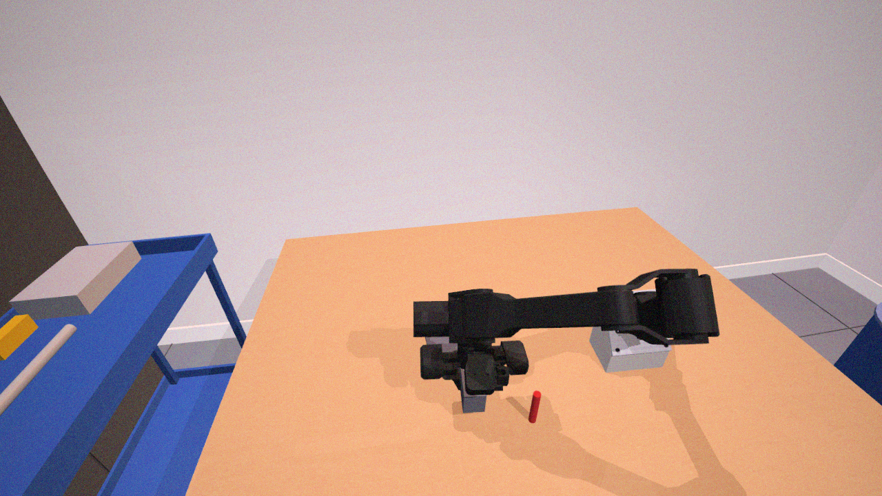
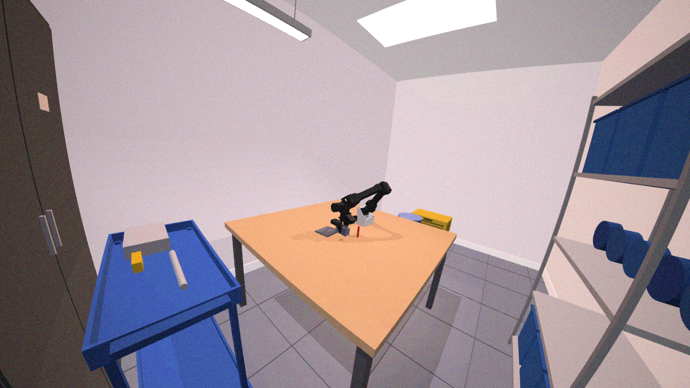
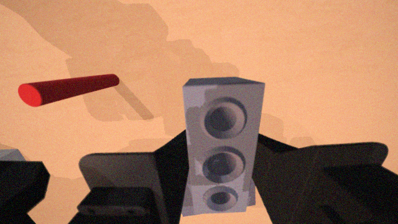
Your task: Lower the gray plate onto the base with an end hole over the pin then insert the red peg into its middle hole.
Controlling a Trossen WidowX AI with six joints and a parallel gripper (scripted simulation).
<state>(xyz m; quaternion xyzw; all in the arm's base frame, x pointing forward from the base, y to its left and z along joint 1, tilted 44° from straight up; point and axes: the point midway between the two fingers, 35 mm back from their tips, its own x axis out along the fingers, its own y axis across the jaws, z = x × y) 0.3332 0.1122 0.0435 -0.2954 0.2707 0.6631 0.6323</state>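
The dark flat base is 1 cm ahead of my gripper tip, 12 cm to the right of it and 4 cm below it. Round my gripper tip: gray plate (3 cm above); then red peg (11 cm behind, 4 cm to the left, 1 cm below).
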